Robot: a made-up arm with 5 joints.
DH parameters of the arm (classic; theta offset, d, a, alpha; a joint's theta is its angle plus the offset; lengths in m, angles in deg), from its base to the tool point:
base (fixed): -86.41 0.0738 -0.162 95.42
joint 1: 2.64 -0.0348 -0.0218 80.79
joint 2: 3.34 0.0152 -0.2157 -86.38
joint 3: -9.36 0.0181 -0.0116 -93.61
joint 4: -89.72 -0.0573 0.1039 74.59
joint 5: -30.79 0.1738 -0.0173 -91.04
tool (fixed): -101 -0.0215 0 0
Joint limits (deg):
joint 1: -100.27..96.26
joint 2: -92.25..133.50
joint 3: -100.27..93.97
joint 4: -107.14..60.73
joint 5: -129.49..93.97
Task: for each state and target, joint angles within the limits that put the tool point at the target. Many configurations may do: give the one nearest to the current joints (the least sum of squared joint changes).
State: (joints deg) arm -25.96 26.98 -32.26 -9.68 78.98
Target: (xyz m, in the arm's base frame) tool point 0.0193 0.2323 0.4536
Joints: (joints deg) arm -57.56 17.72 -63.64 -10.19 79.03
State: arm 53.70 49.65 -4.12 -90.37 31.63
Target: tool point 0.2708 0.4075 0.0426
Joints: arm -0.08 18.71 -20.92 -100.07 20.50
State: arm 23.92 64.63 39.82 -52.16 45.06
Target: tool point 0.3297 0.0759 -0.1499
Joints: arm 51.26 60.29 55.24 -40.17 50.69
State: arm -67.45 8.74 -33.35 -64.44 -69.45
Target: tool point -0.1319 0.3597 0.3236
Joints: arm -33.88 -49.87 -42.23 -77.34 -66.63
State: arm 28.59 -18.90 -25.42 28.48 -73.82
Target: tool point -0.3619 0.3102 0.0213
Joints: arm 23.95 -60.89 9.37 -7.75 -85.53
